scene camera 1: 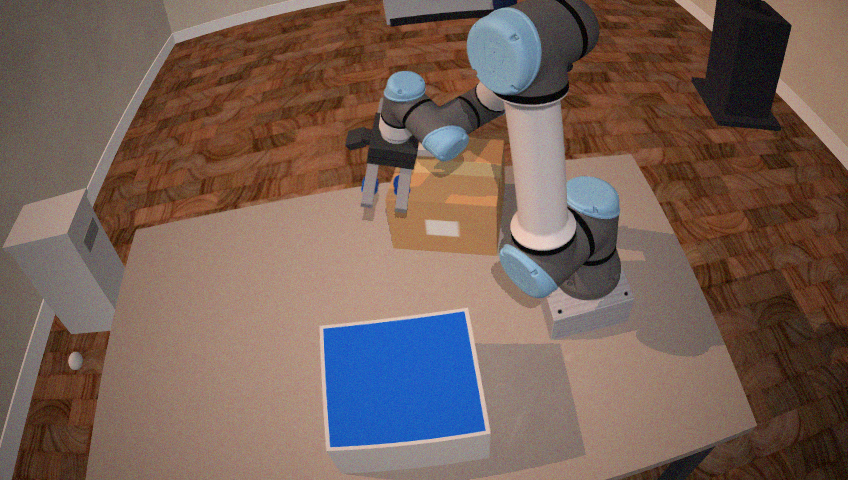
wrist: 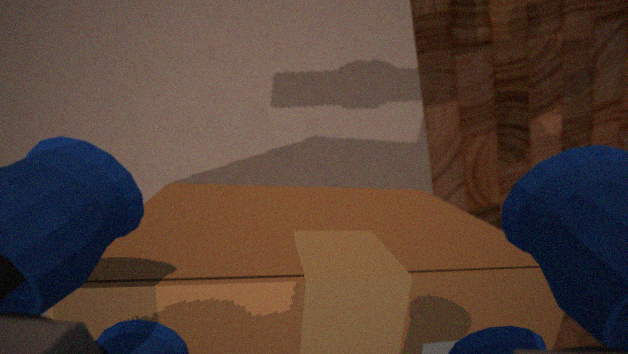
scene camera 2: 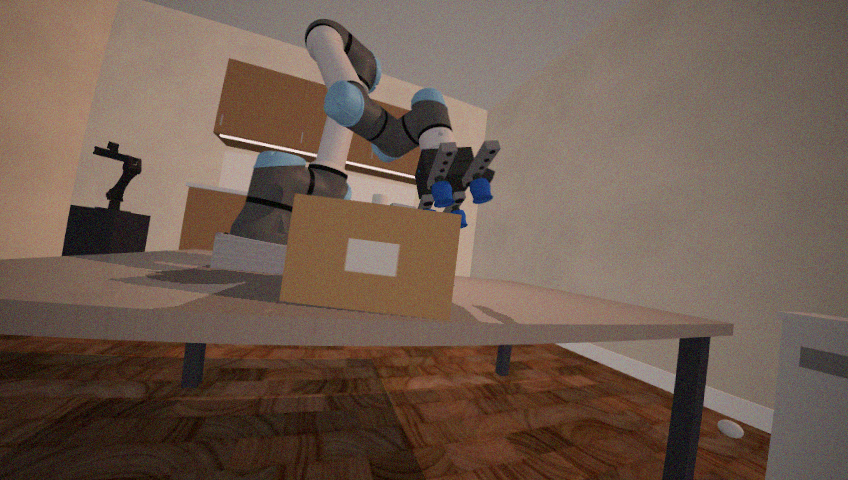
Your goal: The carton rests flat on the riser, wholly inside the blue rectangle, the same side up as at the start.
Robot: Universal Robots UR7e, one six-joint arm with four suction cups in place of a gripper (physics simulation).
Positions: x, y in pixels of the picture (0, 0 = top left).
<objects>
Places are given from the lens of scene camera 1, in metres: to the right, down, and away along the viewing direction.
brown cardboard carton (scene camera 1: 455, 206): 0.07, -0.07, 1.28
riser with blue rectangle (scene camera 1: 400, 391): -0.04, 0.26, 1.01
The marked spots on the brown cardboard carton and the riser with blue rectangle are 0.44 m apart.
</objects>
